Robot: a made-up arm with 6 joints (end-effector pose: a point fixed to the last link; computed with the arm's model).
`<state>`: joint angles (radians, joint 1 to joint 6).
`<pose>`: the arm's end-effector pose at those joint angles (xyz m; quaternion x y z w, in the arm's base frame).
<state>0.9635 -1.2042 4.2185 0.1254 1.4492 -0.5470</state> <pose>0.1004 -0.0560 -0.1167 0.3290 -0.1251 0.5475 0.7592</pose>
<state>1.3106 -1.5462 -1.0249 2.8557 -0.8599 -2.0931</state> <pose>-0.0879 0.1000 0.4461 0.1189 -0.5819 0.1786 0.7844</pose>
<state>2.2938 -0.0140 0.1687 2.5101 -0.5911 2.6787</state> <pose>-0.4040 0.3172 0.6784 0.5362 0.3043 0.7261 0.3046</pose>
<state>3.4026 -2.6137 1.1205 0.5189 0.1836 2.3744</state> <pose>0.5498 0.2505 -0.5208 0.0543 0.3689 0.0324 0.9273</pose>
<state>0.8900 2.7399 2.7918 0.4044 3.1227 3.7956</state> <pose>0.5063 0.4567 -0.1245 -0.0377 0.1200 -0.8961 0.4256</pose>
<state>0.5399 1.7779 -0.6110 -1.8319 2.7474 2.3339</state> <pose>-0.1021 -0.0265 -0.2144 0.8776 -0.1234 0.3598 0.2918</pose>
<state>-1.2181 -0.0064 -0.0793 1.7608 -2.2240 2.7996</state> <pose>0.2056 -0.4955 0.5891 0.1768 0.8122 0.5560 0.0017</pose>
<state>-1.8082 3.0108 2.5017 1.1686 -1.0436 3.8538</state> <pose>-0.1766 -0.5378 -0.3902 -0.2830 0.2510 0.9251 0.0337</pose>
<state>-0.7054 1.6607 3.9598 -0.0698 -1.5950 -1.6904</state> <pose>-0.0582 -0.1016 0.5128 0.5800 -0.4313 0.0438 0.6897</pose>
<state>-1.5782 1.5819 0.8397 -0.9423 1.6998 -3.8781</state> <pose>-0.0730 -0.6991 -0.2882 0.3029 -0.6601 0.6830 0.0780</pose>
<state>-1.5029 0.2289 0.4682 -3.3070 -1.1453 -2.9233</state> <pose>0.1539 -0.5870 0.6497 -0.4361 -0.4525 -0.6030 0.4913</pose>
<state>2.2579 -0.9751 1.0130 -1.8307 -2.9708 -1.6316</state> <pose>0.2439 -0.3440 0.8832 -0.5149 0.2025 0.7978 0.2396</pose>
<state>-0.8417 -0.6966 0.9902 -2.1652 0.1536 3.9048</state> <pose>-0.0882 0.1956 0.9676 -0.6324 -0.1876 -0.7224 0.2076</pose>
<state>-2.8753 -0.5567 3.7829 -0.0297 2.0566 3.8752</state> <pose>0.3486 0.2146 -0.0349 0.0909 -0.9258 -0.3542 0.0957</pose>
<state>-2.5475 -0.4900 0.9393 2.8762 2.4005 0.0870</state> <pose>0.1696 -0.0197 1.0018 -0.3940 0.7933 0.2128 0.4126</pose>
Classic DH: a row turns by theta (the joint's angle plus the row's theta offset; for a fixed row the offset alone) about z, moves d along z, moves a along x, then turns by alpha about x. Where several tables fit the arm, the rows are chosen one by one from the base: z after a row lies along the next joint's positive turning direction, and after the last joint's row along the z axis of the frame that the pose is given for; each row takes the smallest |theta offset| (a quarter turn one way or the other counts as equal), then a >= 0, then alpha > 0; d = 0 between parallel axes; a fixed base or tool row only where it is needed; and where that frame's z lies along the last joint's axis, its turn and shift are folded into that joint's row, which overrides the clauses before.
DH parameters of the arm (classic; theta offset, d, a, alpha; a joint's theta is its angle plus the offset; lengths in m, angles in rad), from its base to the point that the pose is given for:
joint 1: 0 0.144 0 -1.5708
joint 2: -1.5708 0 0.3709 3.1416
joint 3: 0 0 0 -1.5708
joint 4: 0 -0.5316 0 1.5708
joint 5: 0 0.1153 0 -1.5708
joint 6: 1.5708 0 0 1.5708
tool (fixed): -1.5708 0 0 0

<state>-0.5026 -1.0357 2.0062 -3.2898 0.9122 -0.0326</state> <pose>-0.6897 0.5092 0.3691 0.4890 -0.0406 0.8384 0.2373</pose>
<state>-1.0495 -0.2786 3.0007 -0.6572 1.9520 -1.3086</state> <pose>-0.3970 0.5080 0.4974 0.3849 0.0731 -0.7897 0.4721</pose>
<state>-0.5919 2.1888 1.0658 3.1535 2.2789 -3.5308</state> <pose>0.5052 -0.2007 -0.5507 -0.2549 -0.9387 0.1496 0.1777</pose>
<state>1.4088 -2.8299 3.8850 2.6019 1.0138 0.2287</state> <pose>-0.0421 0.3557 0.0672 0.5825 0.7663 -0.2544 0.0938</pose>
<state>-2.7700 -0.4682 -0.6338 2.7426 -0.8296 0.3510</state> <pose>-0.3009 -0.2313 0.4315 0.0278 -0.9541 0.0646 0.2911</pose>
